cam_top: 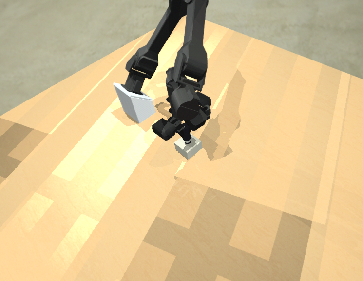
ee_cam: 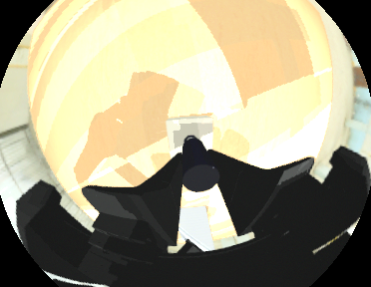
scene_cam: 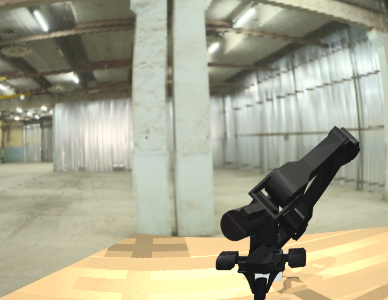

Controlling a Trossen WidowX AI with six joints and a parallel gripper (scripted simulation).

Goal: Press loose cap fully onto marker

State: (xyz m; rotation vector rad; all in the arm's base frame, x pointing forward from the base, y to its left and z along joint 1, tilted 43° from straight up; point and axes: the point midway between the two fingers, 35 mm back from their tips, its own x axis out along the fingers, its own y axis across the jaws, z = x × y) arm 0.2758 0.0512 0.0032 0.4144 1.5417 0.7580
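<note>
My gripper tip is 1 cm below the marker cap.
</note>
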